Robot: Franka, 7 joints.
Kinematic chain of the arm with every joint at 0, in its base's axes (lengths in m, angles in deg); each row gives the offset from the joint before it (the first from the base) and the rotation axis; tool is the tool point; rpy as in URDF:
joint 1: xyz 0 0 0.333 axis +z
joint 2: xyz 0 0 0 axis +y
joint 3: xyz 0 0 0.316 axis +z
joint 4: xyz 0.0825 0 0 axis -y
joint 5: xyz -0.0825 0 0.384 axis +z
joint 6: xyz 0 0 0 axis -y
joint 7: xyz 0.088 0 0 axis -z
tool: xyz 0 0 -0.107 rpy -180 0 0
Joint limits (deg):
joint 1: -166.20..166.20
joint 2: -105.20..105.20
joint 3: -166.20..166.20
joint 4: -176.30..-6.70
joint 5: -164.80..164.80
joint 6: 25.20..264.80
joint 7: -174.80..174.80
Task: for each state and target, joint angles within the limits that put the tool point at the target. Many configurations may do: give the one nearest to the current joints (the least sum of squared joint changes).
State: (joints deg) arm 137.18 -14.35 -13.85 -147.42 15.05 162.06 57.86
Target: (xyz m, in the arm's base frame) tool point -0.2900 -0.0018 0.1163
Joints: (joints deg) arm 164.30 11.73 15.46 -165.18 12.22 154.70 57.86
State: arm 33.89 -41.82 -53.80 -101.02 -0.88 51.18 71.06
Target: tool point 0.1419 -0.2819 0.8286
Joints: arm 28.70 -49.26 -41.43 -79.91 3.03 56.76 71.06
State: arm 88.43 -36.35 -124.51 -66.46 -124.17 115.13 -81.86
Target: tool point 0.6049 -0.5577 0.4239
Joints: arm 112.57 -60.68 -125.03 -55.89 -126.96 121.03 -81.86
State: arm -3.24 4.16 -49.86 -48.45 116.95 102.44 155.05
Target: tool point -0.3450 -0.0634 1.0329
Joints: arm -10.25 -42.07 -56.73 -36.59 114.05 68.31 155.05
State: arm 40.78 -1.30 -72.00 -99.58 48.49 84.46 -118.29
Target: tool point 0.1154 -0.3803 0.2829
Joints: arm 12.79 5.96 -94.43 -139.79 38.67 92.93 -118.29
